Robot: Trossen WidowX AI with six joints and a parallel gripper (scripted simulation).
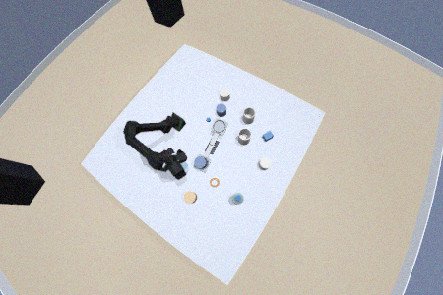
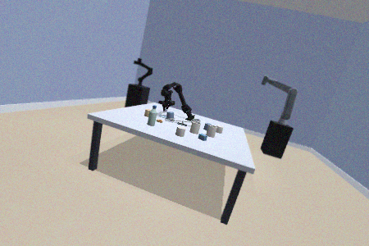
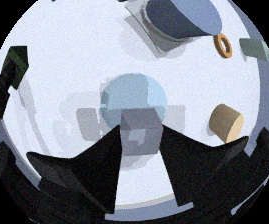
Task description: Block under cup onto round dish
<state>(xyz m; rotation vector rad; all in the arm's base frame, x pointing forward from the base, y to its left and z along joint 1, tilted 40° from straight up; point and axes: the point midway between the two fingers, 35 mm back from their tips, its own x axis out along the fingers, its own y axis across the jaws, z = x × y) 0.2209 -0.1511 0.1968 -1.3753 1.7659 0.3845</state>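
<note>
Right now the pale blue round dish is 6 cm below my gripper tip. From my gripper tip the other things lie so: blue cup (50 cm to the left, 3 cm below); then orange cylinder (18 cm ahead, 10 cm to the right, 3 cm below); then blue block (36 cm ahead, 48 cm to the left, 5 cm below).
</note>
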